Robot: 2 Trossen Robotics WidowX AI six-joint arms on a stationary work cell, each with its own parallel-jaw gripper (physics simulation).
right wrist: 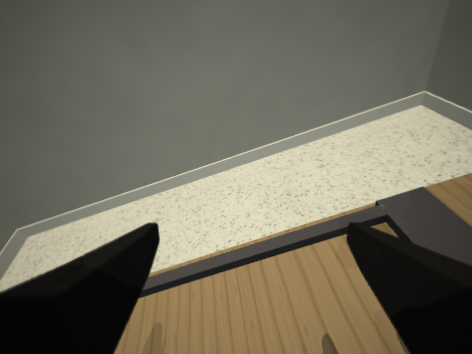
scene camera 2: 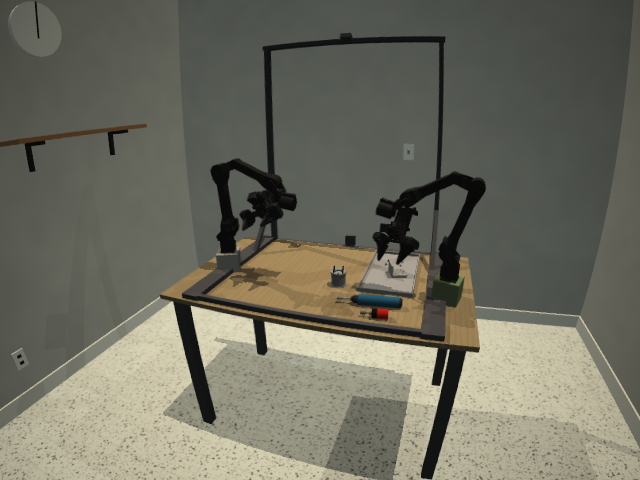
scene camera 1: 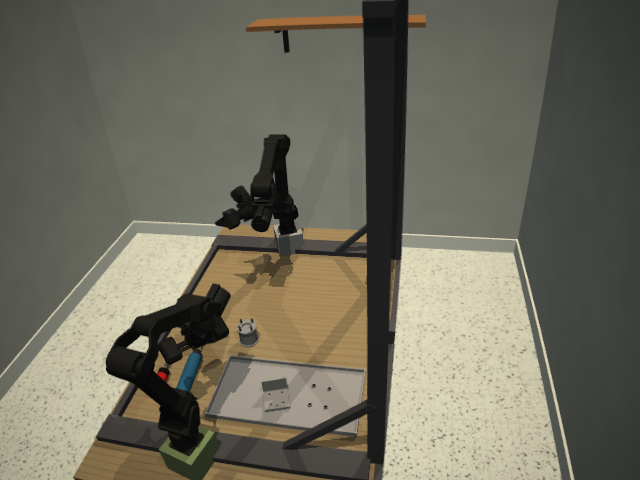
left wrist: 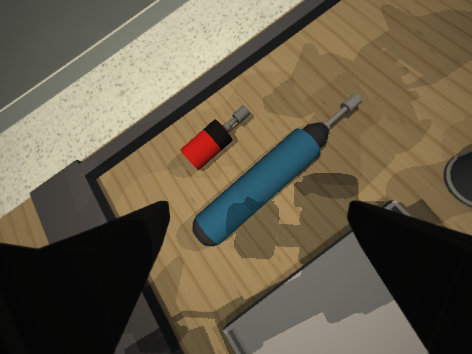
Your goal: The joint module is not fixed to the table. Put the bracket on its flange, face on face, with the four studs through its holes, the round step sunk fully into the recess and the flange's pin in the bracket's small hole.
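Frame: origin at the left arm's base, x ahead, y left, z up, level; metres.
Where they show: left gripper, between the fingertips: (scene camera 2: 387, 262) (scene camera 1: 187, 349) (left wrist: 258, 209); right gripper, between the fingertips: (right wrist: 253, 231) (scene camera 2: 251, 228) (scene camera 1: 222, 220); left arm's base, origin of its link: (scene camera 2: 449, 278) (scene camera 1: 186, 441); right arm's base, origin of its link: (scene camera 2: 228, 250) (scene camera 1: 287, 229).
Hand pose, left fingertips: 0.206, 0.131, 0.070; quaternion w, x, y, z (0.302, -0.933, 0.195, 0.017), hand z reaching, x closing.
Each offset is from my left fingertips to the top centre of the thing, as dx, dy, dz.
The grey joint module {+0.223, -0.037, -0.084} (scene camera 1: 248, 334) (scene camera 2: 338, 277) stands upright on the table, its dark studs pointing up; part of it shows at the right edge of the left wrist view (left wrist: 461, 178). The L-shaped grey bracket (scene camera 1: 276, 400) (scene camera 2: 398, 274) lies in the tray, one plate flat with holes and the other standing up, apart from the module. My left gripper (scene camera 1: 194, 347) (scene camera 2: 390, 259) (left wrist: 258, 209) is open and empty, above the table near the blue tool and the tray's edge. My right gripper (scene camera 1: 232, 207) (scene camera 2: 253, 227) (right wrist: 253, 231) is open and empty, raised near its own base, far from both parts.
The tray {+0.078, -0.256, -0.142} (scene camera 1: 232, 400) (scene camera 2: 373, 285) (left wrist: 295, 312) also holds several small nuts {+0.131, -0.312, -0.149} (scene camera 1: 313, 385). A blue driver {+0.039, +0.053, -0.117} (scene camera 1: 189, 370) (scene camera 2: 378, 300) (left wrist: 260, 185) and a short red driver {-0.013, +0.123, -0.124} (scene camera 1: 162, 374) (scene camera 2: 381, 313) (left wrist: 201, 149) lie beside it. A dark frame post (scene camera 1: 379, 232) rises at the table's edge.
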